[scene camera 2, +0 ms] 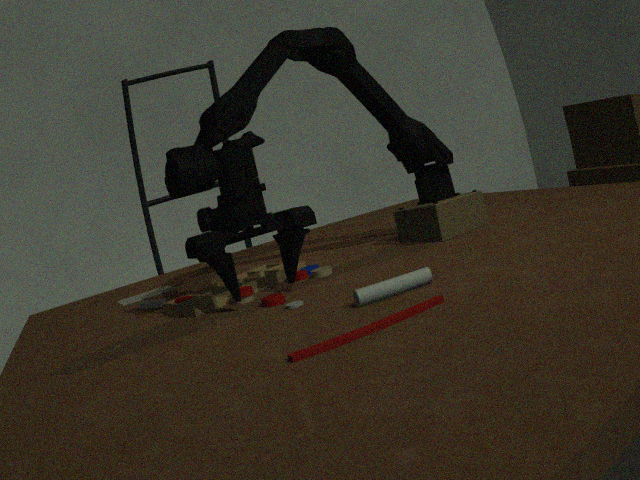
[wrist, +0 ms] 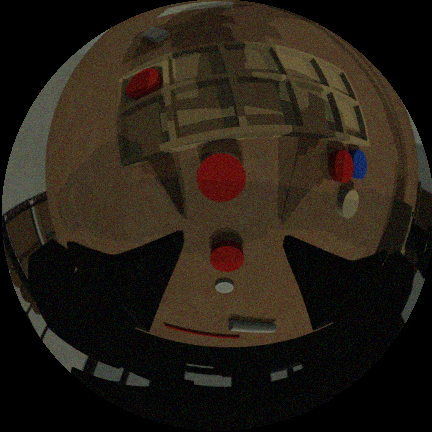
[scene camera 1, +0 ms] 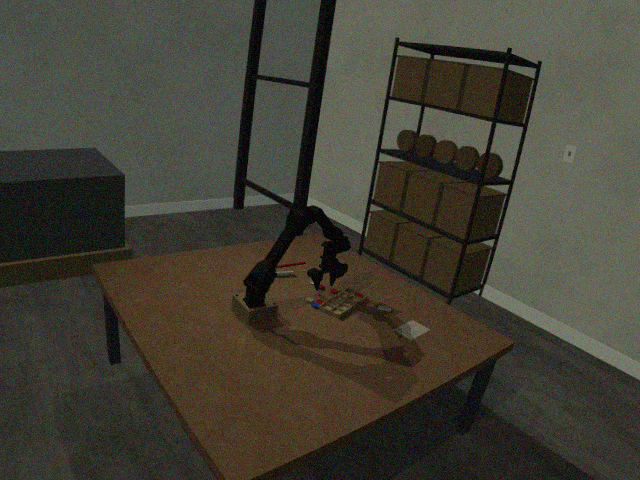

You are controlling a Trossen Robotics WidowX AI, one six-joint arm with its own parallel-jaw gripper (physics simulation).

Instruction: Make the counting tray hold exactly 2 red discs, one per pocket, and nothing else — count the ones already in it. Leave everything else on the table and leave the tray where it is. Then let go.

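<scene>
The counting tray has two rows of pockets. One red disc sits in its far left corner pocket in the wrist view. A second red disc is outside, beside the long wall, with a pale edge under it in scene camera 2. A third red disc lies farther from the tray. A fourth red disc lies near the tray's right end. My gripper is open and empty, low over the table near the second and third discs.
A blue disc touches or nearly touches the fourth red disc; a cream disc is close. A small white disc, white cylinder and red rod lie behind. A grey block and pale sheet lie beyond the tray.
</scene>
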